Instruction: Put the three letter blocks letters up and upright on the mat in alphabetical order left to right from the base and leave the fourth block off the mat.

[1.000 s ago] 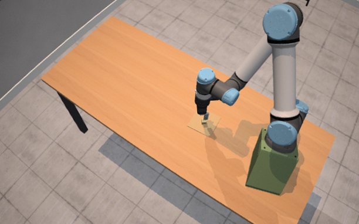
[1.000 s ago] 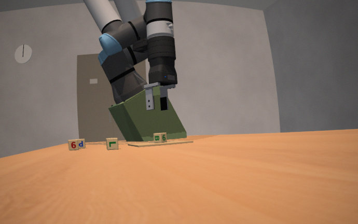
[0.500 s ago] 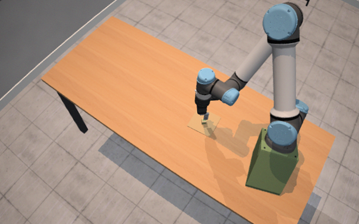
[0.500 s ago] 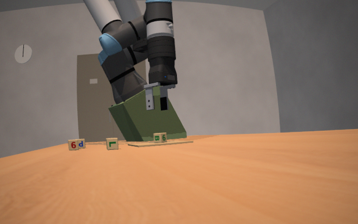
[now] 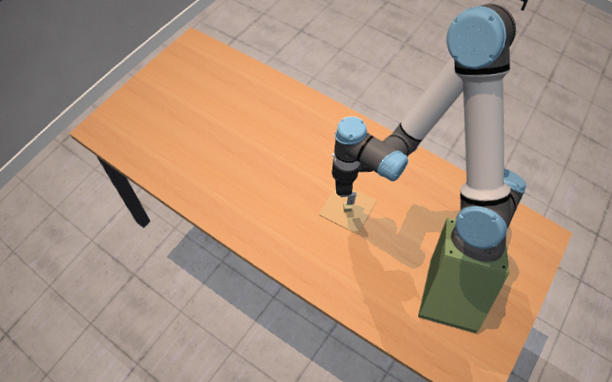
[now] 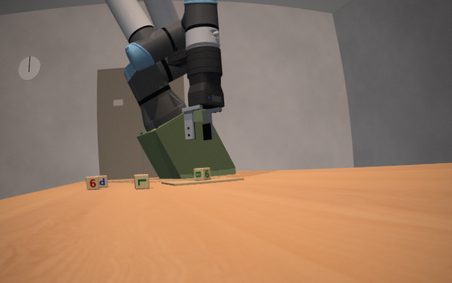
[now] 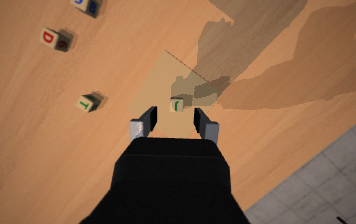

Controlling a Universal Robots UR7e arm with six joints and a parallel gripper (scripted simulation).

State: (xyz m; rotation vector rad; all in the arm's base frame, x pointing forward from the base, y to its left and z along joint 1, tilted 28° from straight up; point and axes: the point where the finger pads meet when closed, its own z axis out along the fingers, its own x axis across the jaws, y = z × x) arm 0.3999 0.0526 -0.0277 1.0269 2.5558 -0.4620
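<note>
The thin tan mat is 10 cm below my hand and 1 cm to the right of it. From my hand the other things lie so: red D block 23 cm to the right, 9 cm below, 7 cm ahead; then blue-marked block 22 cm to the right, 9 cm below, 1 cm behind.
</note>
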